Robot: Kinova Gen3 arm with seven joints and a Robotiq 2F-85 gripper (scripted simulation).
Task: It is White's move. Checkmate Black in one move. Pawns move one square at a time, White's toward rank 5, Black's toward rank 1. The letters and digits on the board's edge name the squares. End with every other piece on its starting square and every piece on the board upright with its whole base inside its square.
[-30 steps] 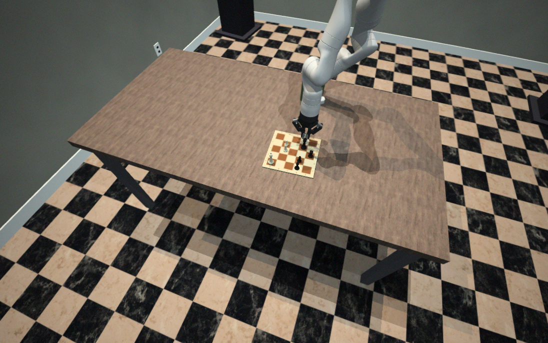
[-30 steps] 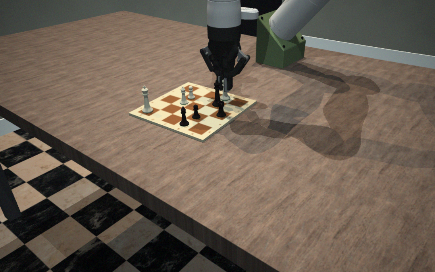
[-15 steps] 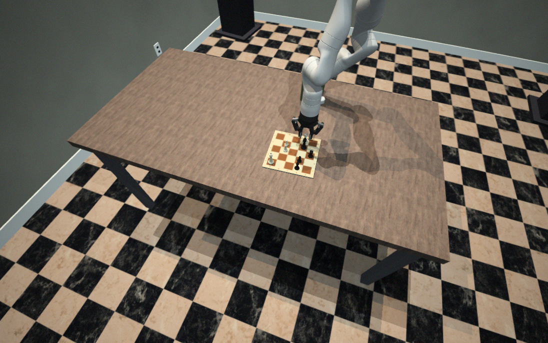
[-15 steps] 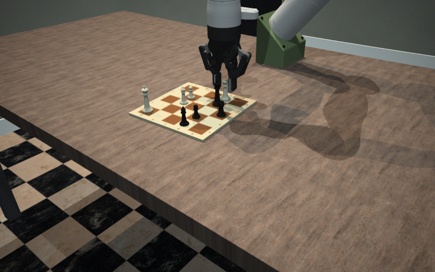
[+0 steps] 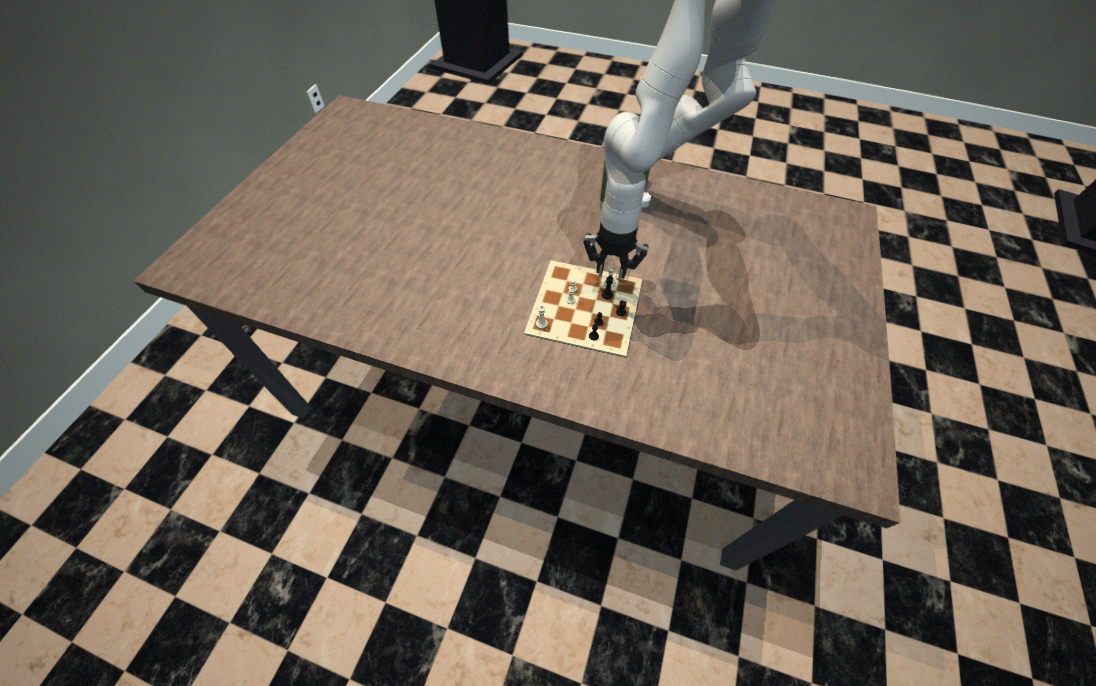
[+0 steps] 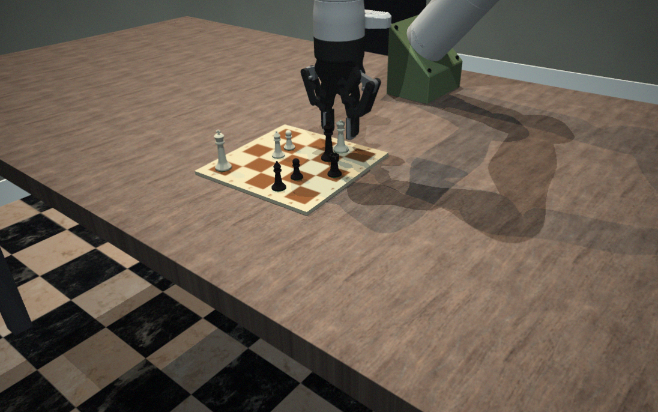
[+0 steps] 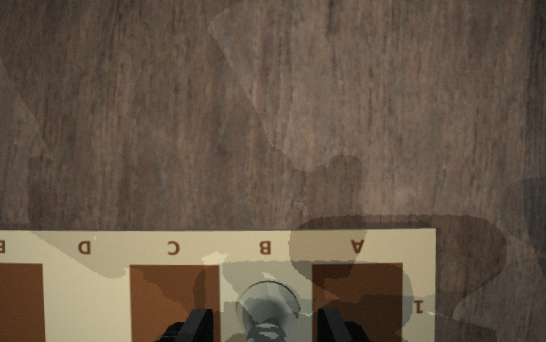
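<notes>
The white queen is 2 cm below my hand. Round my hand: white pawn (7 cm to the right, 5 cm ahead, 3 cm below); then black king (3 cm ahead, 1 cm to the left, 1 cm below); then chessboard (8 cm ahead, 5 cm below, 2 cm to the right).
</notes>
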